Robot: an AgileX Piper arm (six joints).
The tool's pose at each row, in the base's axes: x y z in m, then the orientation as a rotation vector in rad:
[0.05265 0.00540 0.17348 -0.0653 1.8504 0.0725]
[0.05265 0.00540 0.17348 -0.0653 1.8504 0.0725]
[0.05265 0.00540 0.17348 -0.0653 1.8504 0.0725]
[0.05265 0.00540 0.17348 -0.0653 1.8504 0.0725]
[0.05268 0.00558 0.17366 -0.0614 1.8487 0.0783]
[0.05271 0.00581 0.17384 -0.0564 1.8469 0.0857]
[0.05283 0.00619 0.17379 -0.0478 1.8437 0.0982]
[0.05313 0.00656 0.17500 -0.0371 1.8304 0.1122]
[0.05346 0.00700 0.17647 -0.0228 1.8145 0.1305]
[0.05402 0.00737 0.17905 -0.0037 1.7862 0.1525]
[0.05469 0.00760 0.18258 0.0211 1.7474 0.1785]
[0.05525 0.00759 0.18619 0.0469 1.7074 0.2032]
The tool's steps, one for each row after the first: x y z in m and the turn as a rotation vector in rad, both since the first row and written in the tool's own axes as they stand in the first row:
[0.00000 0.00000 0.00000 0.0000 0.0000 0.0000]
[0.00000 0.00000 0.00000 0.0000 0.0000 0.0000]
[0.00000 0.00000 0.00000 0.0000 0.0000 0.0000]
[-0.00018 0.00018 -0.00001 -0.0020 -0.0019 0.0056]
[-0.00037 0.00041 -0.00001 -0.0045 -0.0039 0.0128]
[-0.00035 0.00078 0.00015 -0.0087 -0.0075 0.0251]
[-0.00160 0.00114 0.00014 -0.0130 -0.0211 0.0393]
[-0.00311 0.00158 0.00008 -0.0184 -0.0374 0.0582]
[-0.00575 0.00194 -0.00006 -0.0242 -0.0660 0.0821]
[-0.00933 0.00217 -0.00038 -0.0299 -0.1048 0.1120]
[-0.01295 0.00217 -0.00084 -0.0344 -0.1446 0.1424]

